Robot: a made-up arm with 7 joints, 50 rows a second.
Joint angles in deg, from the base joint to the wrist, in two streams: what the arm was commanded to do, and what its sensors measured. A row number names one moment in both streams.
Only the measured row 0 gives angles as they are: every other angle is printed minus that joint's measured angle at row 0.
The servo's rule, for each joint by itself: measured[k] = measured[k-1] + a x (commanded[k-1-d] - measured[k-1]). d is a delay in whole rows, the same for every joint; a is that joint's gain. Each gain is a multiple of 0.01, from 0.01 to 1. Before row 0 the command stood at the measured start. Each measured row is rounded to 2 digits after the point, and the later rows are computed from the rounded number. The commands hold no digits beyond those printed.
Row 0, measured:
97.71 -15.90 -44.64 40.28 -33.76 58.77 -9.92
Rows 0 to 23, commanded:
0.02 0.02 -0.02 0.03 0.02 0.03 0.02
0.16 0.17 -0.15 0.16 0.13 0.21 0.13
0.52 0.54 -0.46 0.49 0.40 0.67 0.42
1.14 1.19 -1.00 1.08 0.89 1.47 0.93
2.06 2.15 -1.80 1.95 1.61 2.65 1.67
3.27 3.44 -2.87 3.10 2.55 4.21 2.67
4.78 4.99 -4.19 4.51 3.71 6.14 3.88
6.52 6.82 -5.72 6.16 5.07 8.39 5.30
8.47 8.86 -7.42 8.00 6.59 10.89 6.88
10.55 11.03 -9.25 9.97 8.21 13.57 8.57
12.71 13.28 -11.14 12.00 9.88 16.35 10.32
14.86 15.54 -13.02 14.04 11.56 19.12 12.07
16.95 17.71 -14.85 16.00 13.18 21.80 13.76
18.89 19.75 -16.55 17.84 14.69 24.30 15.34
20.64 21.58 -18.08 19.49 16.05 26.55 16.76
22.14 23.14 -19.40 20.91 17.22 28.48 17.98
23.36 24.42 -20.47 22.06 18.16 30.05 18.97
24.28 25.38 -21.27 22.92 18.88 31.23 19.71
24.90 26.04 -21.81 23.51 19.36 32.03 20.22
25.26 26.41 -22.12 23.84 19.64 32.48 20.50
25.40 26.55 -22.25 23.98 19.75 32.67 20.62
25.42 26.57 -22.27 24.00 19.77 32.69 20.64
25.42 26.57 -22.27 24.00 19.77 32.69 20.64
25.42 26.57 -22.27 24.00 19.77 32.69 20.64
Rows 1 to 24, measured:
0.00 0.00 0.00 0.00 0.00 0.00 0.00
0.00 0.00 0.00 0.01 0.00 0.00 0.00
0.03 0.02 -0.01 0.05 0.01 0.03 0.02
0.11 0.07 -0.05 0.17 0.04 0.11 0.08
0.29 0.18 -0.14 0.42 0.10 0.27 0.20
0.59 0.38 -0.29 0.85 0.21 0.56 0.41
1.05 0.69 -0.52 1.48 0.37 1.00 0.73
1.68 1.12 -0.85 2.33 0.60 1.62 1.17
2.50 1.69 -1.29 3.40 0.91 2.43 1.75
3.51 2.41 -1.84 4.69 1.31 3.45 2.47
4.71 3.27 -2.51 6.17 1.79 4.66 3.32
6.07 4.27 -3.29 7.80 2.36 6.06 4.30
7.56 5.40 -4.17 9.55 3.00 7.63 5.39
9.16 6.63 -5.13 11.36 3.71 9.33 6.56
10.81 7.94 -6.16 13.17 4.48 11.13 7.79
12.48 9.30 -7.23 14.94 5.29 12.98 9.05
14.12 10.68 -8.33 16.61 6.13 14.84 10.30
15.69 12.05 -9.42 18.14 6.97 16.67 11.51
17.15 13.38 -10.49 19.48 7.80 18.42 12.66
18.47 14.65 -11.51 20.61 8.61 20.05 13.72
19.62 15.83 -12.46 21.51 9.38 21.54 14.67
20.60 16.90 -13.34 22.20 10.11 22.88 15.50
21.42 17.87 -14.14 22.70 10.79 24.06 16.22
22.10 18.74 -14.87 23.06 11.42 25.10 16.84
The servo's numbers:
d 1
a 0.17 0.10 0.09 0.28 0.07 0.12 0.14

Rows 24 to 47, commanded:
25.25 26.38 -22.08 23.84 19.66 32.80 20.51
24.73 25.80 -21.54 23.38 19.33 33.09 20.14
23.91 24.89 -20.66 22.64 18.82 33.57 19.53
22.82 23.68 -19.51 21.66 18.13 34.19 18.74
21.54 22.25 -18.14 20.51 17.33 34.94 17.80
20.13 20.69 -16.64 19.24 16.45 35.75 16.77
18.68 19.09 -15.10 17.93 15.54 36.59 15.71
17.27 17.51 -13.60 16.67 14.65 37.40 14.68
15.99 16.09 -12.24 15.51 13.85 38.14 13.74
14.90 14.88 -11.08 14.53 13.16 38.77 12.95
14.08 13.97 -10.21 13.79 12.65 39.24 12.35
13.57 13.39 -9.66 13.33 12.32 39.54 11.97
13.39 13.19 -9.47 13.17 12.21 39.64 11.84
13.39 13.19 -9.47 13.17 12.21 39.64 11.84
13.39 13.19 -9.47 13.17 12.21 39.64 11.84
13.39 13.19 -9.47 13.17 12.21 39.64 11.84
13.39 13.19 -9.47 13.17 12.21 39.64 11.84
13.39 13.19 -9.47 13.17 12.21 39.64 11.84
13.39 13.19 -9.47 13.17 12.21 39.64 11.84
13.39 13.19 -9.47 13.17 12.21 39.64 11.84
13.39 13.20 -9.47 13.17 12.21 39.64 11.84
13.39 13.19 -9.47 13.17 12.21 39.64 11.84
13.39 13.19 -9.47 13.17 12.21 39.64 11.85
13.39 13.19 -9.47 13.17 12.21 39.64 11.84
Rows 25 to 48, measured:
22.66 19.52 -15.54 23.32 12.00 26.01 17.37
23.10 20.21 -16.13 23.47 12.54 26.82 17.81
23.38 20.77 -16.62 23.44 13.02 27.57 18.14
23.47 21.18 -16.98 23.22 13.43 28.29 18.33
23.36 21.43 -17.21 22.78 13.76 29.00 18.39
23.05 21.51 -17.29 22.14 14.01 29.71 18.31
22.55 21.43 -17.23 21.33 14.18 30.43 18.09
21.89 21.20 -17.04 20.38 14.28 31.17 17.76
21.10 20.83 -16.73 19.34 14.31 31.92 17.33
20.23 20.36 -16.33 18.27 14.28 32.67 16.83
19.32 19.81 -15.86 17.22 14.20 33.40 16.29
18.43 19.23 -15.35 16.26 14.09 34.10 15.74
17.60 18.65 -14.84 15.44 13.97 34.75 15.21
16.88 18.10 -14.36 14.80 13.85 35.34 14.74
16.29 17.61 -13.92 14.34 13.74 35.86 14.33
15.80 17.17 -13.52 14.01 13.63 36.31 13.98
15.39 16.77 -13.16 13.77 13.53 36.71 13.68
15.05 16.41 -12.83 13.60 13.44 37.06 13.42
14.77 16.09 -12.53 13.48 13.35 37.37 13.20
14.54 15.80 -12.25 13.39 13.27 37.64 13.01
14.34 15.54 -12.00 13.33 13.20 37.88 12.85
14.18 15.31 -11.77 13.29 13.13 38.09 12.71
14.05 15.10 -11.56 13.26 13.07 38.28 12.59
13.94 14.91 -11.37 13.23 13.01 38.44 12.49

